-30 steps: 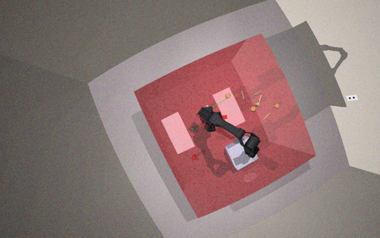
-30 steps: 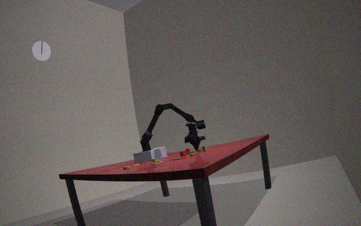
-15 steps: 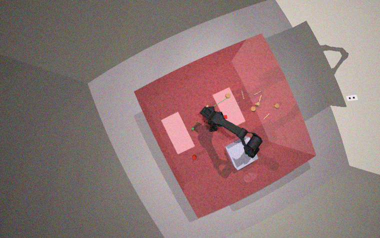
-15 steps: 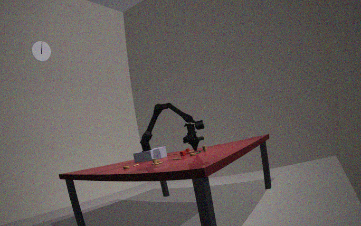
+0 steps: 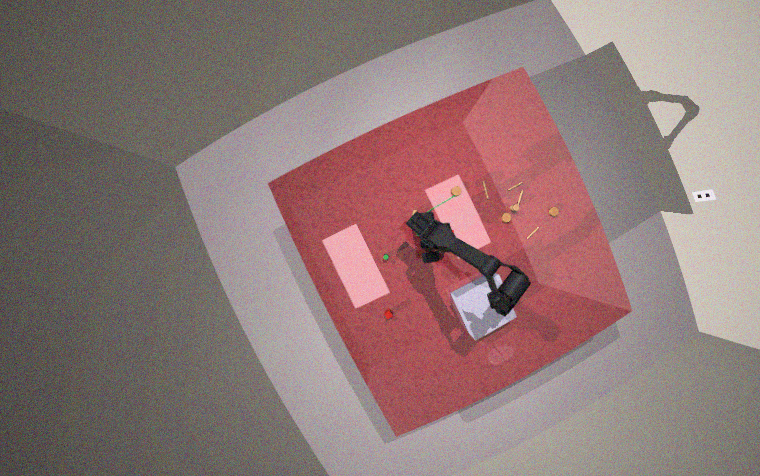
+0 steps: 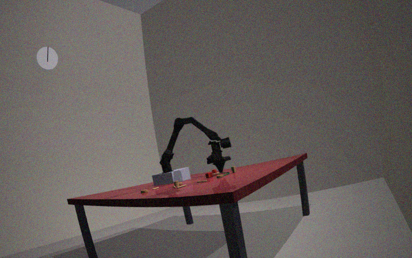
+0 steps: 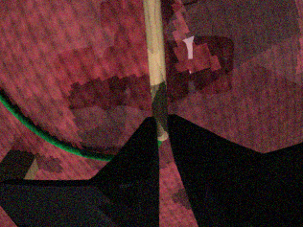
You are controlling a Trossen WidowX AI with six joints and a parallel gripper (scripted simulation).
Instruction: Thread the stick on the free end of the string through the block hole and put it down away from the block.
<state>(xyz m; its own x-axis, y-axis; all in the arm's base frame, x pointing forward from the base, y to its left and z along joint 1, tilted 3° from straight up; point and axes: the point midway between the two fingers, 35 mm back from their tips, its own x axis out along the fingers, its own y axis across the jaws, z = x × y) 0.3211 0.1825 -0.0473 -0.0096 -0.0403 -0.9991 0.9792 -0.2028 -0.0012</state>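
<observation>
The tan cube is 100 mm ahead of my gripper tip, 10 mm to the left of it and 10 mm above it. Also, from my gripper tip: thin wooden stick 10 mm to the right; small red piece 250 mm behind, 240 mm to the left; round wooden button 140 mm ahead, 200 mm to the right, 10 mm below.
</observation>
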